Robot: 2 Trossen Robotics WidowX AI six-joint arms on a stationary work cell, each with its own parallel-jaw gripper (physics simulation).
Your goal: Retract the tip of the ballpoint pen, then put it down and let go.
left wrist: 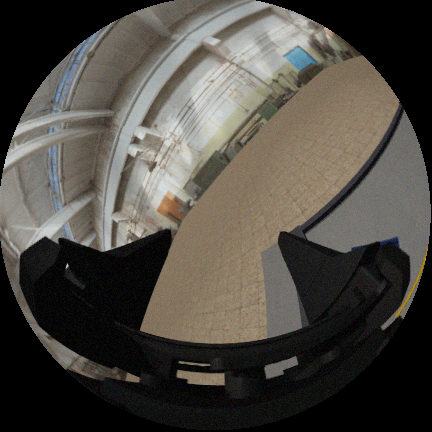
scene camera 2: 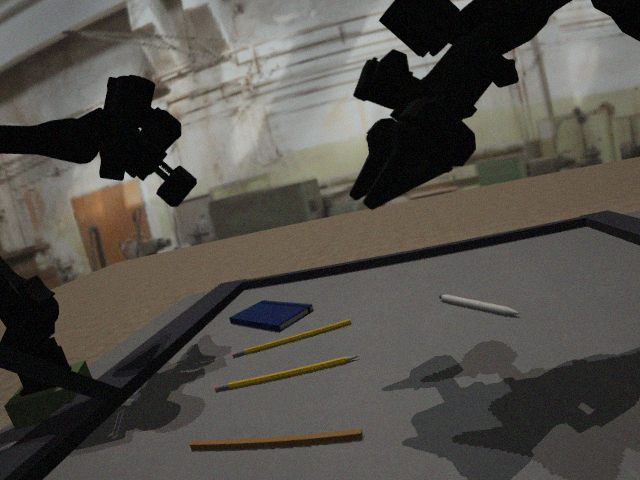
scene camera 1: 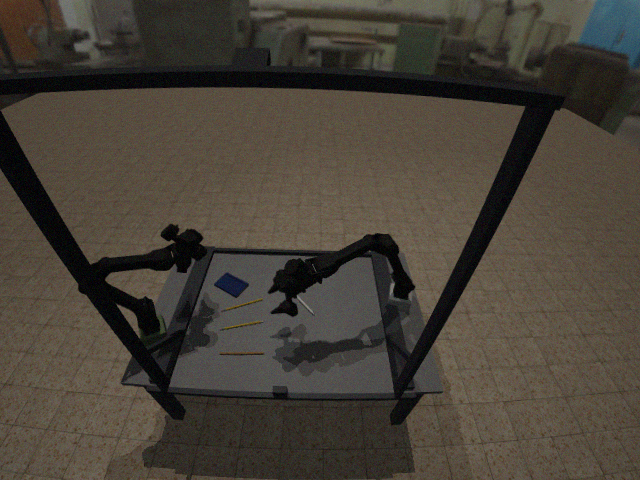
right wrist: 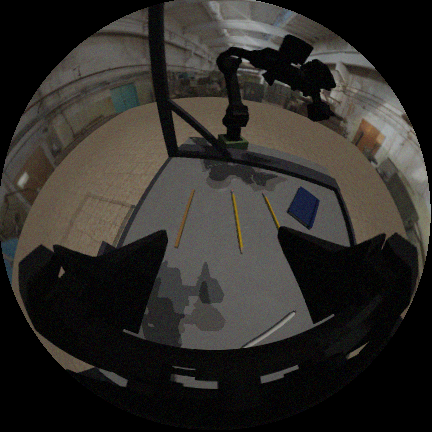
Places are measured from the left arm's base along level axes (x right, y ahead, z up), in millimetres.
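Pixels of known places: left gripper, between the fingertips: [left wrist: 226, 236] [scene camera 2: 161, 166] [right wrist: 331, 101]; right gripper, between the fingertips: [scene camera 2: 359, 201] [scene camera 1: 269, 303] [right wrist: 223, 234]; left arm's base, origin of its link: [scene camera 1: 151, 327] [right wrist: 232, 137]; right arm's base, origin of its link: [scene camera 1: 401, 293].
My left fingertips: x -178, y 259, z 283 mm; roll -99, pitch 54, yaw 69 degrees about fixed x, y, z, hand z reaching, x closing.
Ahead of a thing's pixels: the offset from my left fingertips to its top centre.
The white ballpoint pen {dx +349, dy +374, dz -310 mm} [scene camera 1: 306, 305] [scene camera 2: 477, 305] [right wrist: 270, 329] lies flat on the grey table. In scene camera 2 its pointed end faces right and its darker end left; whether the writing tip is out is too small to tell. In the right wrist view the pen's near end is hidden by the gripper body. My right gripper [scene camera 1: 270, 301] [scene camera 2: 363, 200] [right wrist: 223, 234] is open and empty, held above the table, apart from the pen. My left gripper [left wrist: 226, 236] is open and empty, raised near the table's left edge, far from the pen.
A blue notebook {dx +81, dy +122, dz -311 mm} [scene camera 1: 231, 284] [scene camera 2: 269, 315] [right wrist: 303, 208] lies at the far left of the table in scene camera 1. Two yellow pencils and an orange stick {dx +440, dy +37, dz -316 mm} [scene camera 1: 241, 353] [scene camera 2: 276, 440] [right wrist: 185, 218] lie left of the pen. Dark frame posts stand at the table's sides.
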